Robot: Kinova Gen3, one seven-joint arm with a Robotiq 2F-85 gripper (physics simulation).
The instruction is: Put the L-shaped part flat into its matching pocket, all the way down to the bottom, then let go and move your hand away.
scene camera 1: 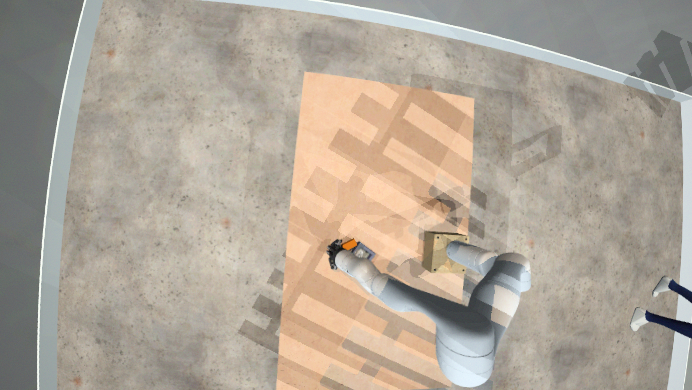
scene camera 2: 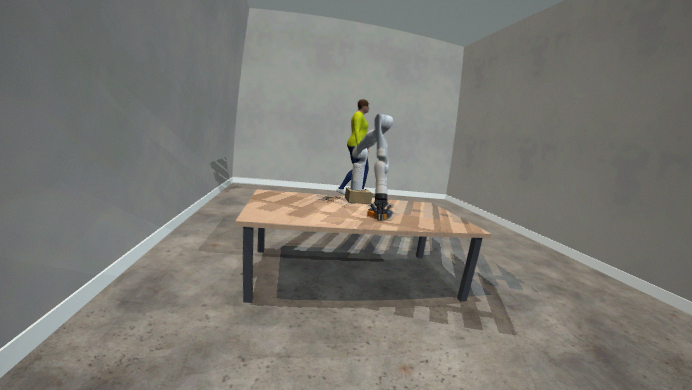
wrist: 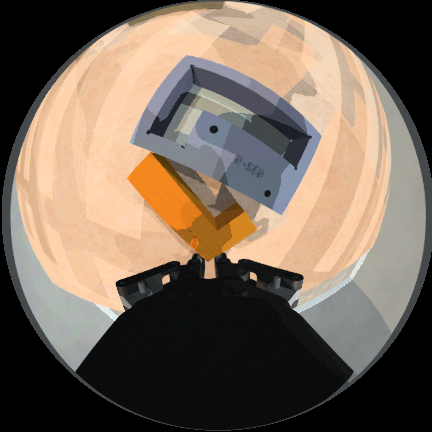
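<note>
The orange L-shaped part lies flat outside the pocket, beside the blue-grey pocket block. In the wrist view its long leg reaches up-left to the block's near edge, its short leg points right, and its outer corner faces the fingers. The block's L-shaped pocket is open along the far and left sides. My gripper is low, almost closed, with the tips pinching that outer corner in a shallow grip. Contact below the part's top face is hidden.
The arm stands on a wooden base block on the tabletop, to the right of the pocket block in scene camera 1. A person in a yellow top stands behind the table. Striped shadows cross the tabletop.
</note>
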